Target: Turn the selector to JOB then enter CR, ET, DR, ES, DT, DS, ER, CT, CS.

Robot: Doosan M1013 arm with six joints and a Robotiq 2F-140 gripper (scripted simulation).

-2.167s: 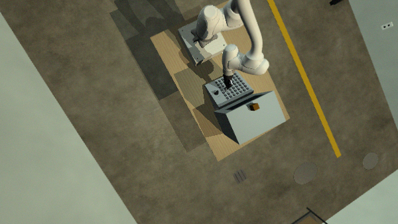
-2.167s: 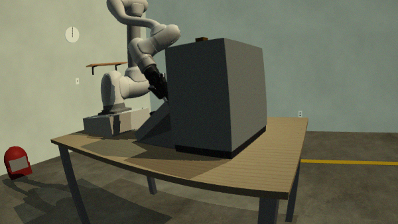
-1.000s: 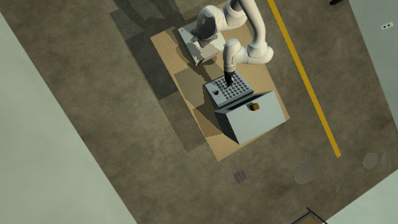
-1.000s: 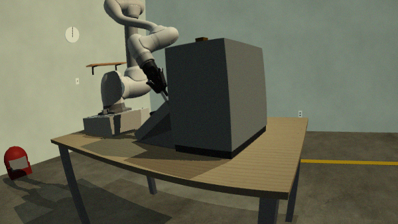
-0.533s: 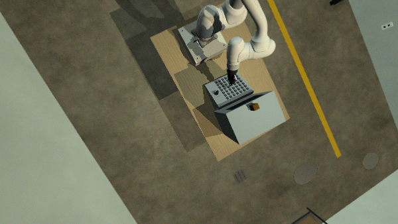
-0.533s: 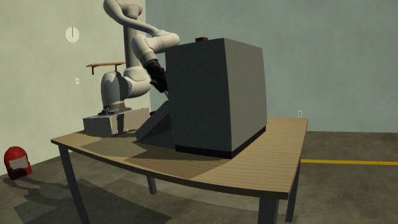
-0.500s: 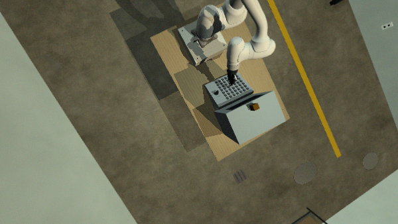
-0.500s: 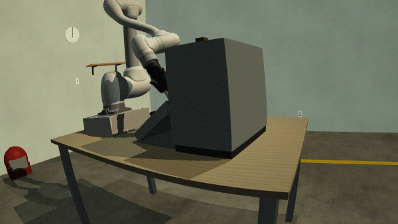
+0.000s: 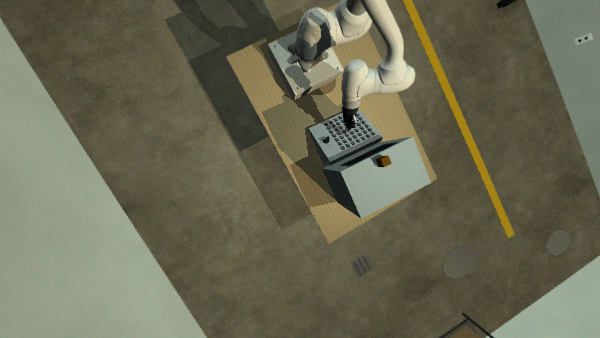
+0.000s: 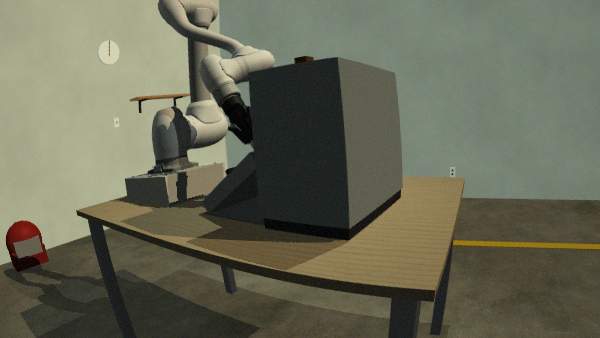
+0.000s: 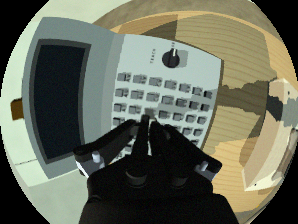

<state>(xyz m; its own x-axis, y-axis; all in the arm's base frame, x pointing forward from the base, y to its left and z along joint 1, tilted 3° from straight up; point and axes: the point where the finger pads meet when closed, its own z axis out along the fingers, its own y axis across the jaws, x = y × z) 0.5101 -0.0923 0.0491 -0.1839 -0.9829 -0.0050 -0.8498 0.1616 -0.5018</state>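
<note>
My gripper is now 20 mm past the key, 70 mm to the right of it and 80 mm above it. The rest, counted from my hand: sloped keypad (20 mm ahead, 20 mm to the right, 100 mm below); black selector knob (30 mm behind, 130 mm to the right, 50 mm below).
</note>
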